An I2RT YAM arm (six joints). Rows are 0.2 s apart.
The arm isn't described. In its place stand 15 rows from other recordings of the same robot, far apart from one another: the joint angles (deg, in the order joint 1, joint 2, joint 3, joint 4, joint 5, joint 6), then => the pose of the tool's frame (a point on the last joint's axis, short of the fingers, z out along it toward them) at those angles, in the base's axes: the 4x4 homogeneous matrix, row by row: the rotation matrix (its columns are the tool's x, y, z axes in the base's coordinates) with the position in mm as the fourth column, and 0 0 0 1 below.
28.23, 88.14, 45.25, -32.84, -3.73, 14.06 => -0.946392 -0.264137 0.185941 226.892; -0.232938 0.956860 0.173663 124.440; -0.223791 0.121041 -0.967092 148.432; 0 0 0 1
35.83, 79.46, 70.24, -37.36, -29.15, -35.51 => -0.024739 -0.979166 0.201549 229.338; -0.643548 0.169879 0.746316 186.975; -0.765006 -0.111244 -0.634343 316.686; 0 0 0 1
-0.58, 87.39, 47.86, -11.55, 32.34, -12.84 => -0.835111 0.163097 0.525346 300.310; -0.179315 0.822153 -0.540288 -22.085; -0.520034 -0.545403 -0.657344 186.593; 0 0 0 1
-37.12, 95.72, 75.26, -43.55, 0.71, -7.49 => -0.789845 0.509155 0.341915 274.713; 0.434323 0.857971 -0.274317 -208.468; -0.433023 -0.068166 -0.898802 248.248; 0 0 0 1
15.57, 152.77, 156.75, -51.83, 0.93, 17.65 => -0.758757 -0.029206 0.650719 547.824; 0.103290 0.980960 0.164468 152.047; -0.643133 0.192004 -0.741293 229.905; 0 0 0 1
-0.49, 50.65, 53.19, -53.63, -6.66, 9.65 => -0.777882 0.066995 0.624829 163.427; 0.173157 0.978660 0.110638 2.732; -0.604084 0.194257 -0.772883 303.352; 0 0 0 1
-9.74, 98.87, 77.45, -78.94, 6.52, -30.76 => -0.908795 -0.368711 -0.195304 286.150; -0.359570 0.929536 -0.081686 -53.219; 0.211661 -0.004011 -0.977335 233.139; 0 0 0 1
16.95, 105.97, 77.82, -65.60, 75.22, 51.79 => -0.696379 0.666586 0.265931 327.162; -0.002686 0.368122 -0.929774 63.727; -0.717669 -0.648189 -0.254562 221.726; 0 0 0 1
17.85, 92.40, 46.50, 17.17, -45.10, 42.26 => -0.881741 -0.290014 0.372054 307.876; 0.214757 0.455443 0.863974 125.637; -0.420014 0.841703 -0.339300 195.435; 0 0 0 1
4.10, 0.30, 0.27, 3.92, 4.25, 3.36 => 0.067695 -0.001522 0.997705 110.189; 0.063451 0.997981 -0.002782 5.254; -0.995686 0.063493 0.067655 182.184; 0 0 0 1
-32.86, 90.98, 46.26, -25.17, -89.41, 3.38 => -0.804113 -0.236211 0.545533 243.081; 0.520131 0.164815 0.838033 -114.637; -0.287865 0.957622 -0.009669 177.871; 0 0 0 1
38.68, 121.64, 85.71, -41.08, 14.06, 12.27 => -0.863075 -0.389086 0.322047 330.528; -0.426881 0.902731 -0.053376 253.535; -0.269954 -0.183543 -0.945218 137.324; 0 0 0 1
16.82, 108.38, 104.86, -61.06, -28.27, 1.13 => -0.873242 -0.432322 0.224827 374.838; -0.245835 0.789219 0.562760 130.928; -0.420731 0.436155 -0.795458 313.724; 0 0 0 1
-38.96, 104.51, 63.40, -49.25, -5.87, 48.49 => -0.046576 0.997144 0.059446 242.954; 0.995646 0.041531 0.083455 -191.778; 0.080748 0.063074 -0.994737 143.788; 0 0 0 1
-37.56, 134.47, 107.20, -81.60, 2.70, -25.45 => -0.933796 0.216581 -0.284813 327.771; 0.176593 0.971259 0.159595 -254.169; 0.311192 0.098733 -0.945204 139.300; 0 0 0 1
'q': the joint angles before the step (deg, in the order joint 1, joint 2, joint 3, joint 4, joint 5, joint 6). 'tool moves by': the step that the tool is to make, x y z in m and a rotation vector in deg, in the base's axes. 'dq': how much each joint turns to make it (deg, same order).
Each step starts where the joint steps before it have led.
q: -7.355 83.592 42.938 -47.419 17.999 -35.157
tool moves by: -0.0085 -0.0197 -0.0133 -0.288 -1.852 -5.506
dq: -5.519 -0.007 -3.492 5.362 -0.042 -0.010
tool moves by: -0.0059 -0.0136 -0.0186 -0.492 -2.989 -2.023
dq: -3.992 0.983 -4.343 8.957 -0.483 -2.026
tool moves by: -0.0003 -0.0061 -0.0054 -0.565 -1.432 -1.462
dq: -1.561 0.760 -0.979 3.311 0.089 -0.119
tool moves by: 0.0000 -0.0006 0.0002 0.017 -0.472 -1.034
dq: -0.155 -0.046 0.004 0.109 -0.025 0.938
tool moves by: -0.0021 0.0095 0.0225 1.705 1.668 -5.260
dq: 2.231 -3.004 3.862 -11.354 -0.215 7.937
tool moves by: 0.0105 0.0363 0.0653 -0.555 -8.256 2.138
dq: 10.224 -8.414 9.235 -11.963 0.000 8.518
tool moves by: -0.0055 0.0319 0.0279 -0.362 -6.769 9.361
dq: 8.750 -6.024 1.768 -0.823 0.002 -0.670
